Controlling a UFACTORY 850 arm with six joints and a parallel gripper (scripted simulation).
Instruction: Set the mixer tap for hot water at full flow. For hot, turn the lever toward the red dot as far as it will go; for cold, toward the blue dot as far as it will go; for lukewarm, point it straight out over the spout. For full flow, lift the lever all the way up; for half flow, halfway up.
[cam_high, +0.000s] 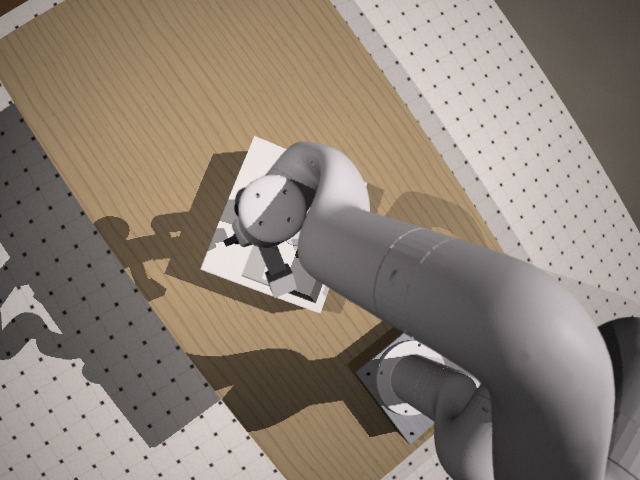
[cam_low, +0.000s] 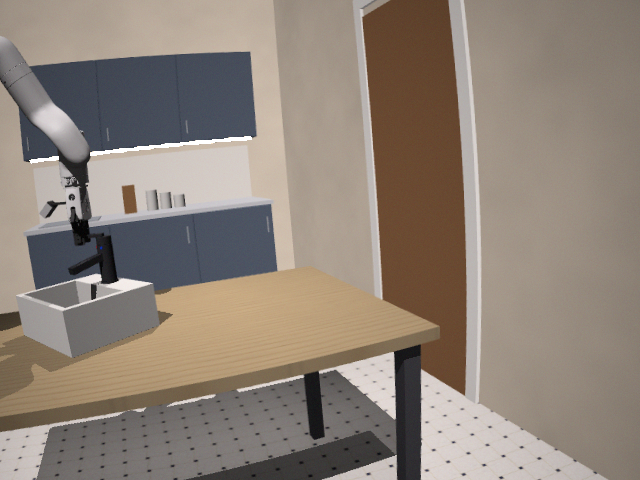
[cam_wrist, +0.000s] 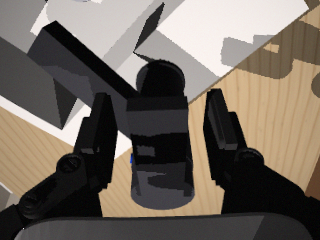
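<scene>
Now: the black lever 20 mm ahead of my hand. The rest, counted from my hand: white sink basin: 30 mm behind, 80 mm to the right, 230 mm below.
</scene>
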